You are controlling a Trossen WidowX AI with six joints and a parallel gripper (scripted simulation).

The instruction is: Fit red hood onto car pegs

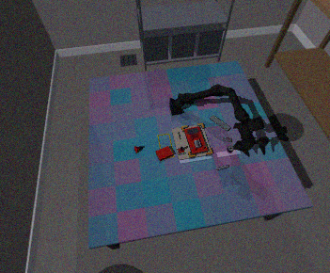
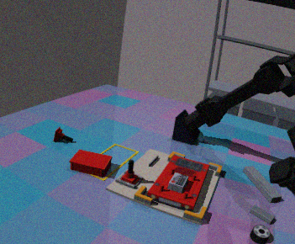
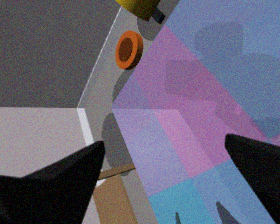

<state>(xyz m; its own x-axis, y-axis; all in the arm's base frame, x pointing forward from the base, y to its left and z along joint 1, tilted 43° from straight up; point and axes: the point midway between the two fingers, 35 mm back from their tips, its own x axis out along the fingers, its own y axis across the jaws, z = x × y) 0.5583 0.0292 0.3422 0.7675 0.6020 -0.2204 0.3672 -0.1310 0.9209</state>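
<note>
The red hood lies 27 cm behind my gripper tip, 47 cm to the right of it and 18 cm below it. From my gripper tip the other things lie so: grey engine block (26 cm behind, 23 cm to the right, 17 cm below); white jig board (30 cm behind, 25 cm to the right, 18 cm below); small wheel (17 cm behind, 3 cm to the right, 19 cm below).
</note>
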